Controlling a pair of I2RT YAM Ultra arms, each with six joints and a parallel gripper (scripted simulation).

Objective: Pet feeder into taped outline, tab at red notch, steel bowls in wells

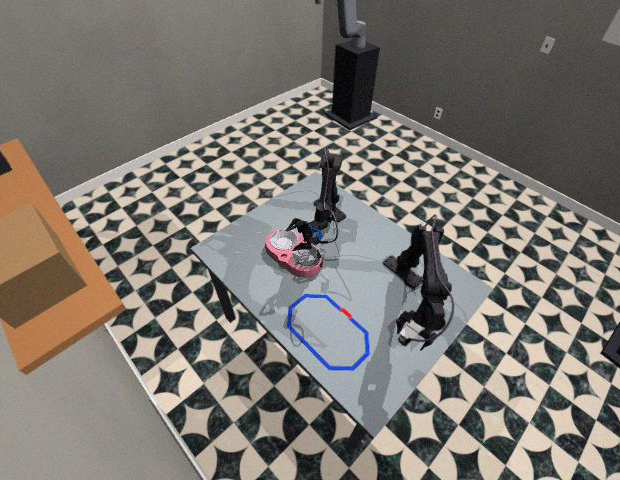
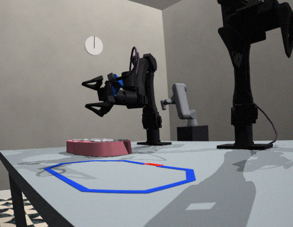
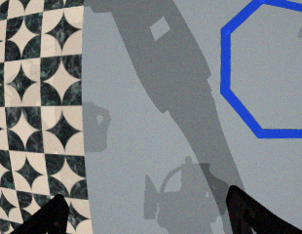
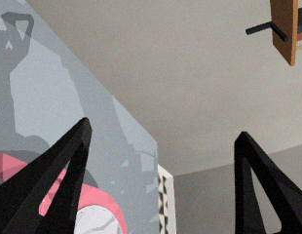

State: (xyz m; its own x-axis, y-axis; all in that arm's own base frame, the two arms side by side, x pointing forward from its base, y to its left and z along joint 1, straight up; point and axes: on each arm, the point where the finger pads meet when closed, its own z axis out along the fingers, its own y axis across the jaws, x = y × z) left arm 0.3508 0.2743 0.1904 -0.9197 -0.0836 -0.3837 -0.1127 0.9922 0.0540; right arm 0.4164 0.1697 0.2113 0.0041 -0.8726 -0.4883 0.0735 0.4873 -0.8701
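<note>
The pet feeder lies 700 mm to the right of my left hand, 170 mm below it and 10 mm ahead of it. From my left hand the other things lie so: blue taped outline (280 mm to the right, 190 mm below, 140 mm ahead).
</note>
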